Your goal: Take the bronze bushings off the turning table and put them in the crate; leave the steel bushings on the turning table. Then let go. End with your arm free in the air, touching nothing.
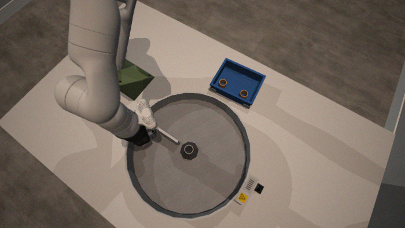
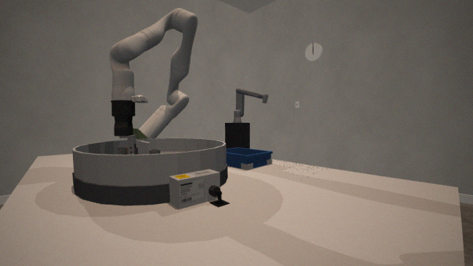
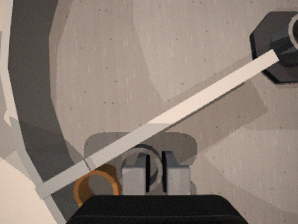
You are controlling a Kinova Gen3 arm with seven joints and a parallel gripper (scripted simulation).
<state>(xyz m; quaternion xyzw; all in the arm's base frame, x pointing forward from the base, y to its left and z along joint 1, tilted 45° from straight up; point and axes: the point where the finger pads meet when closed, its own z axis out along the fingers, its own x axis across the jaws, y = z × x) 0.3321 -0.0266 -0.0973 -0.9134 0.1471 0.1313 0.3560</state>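
The round turning table lies 14 cm ahead of my hand, 5 cm to the left of it and 2 cm below it. The rest, counted from my hand: blue crate 9 cm ahead, 39 cm to the left, 5 cm below.
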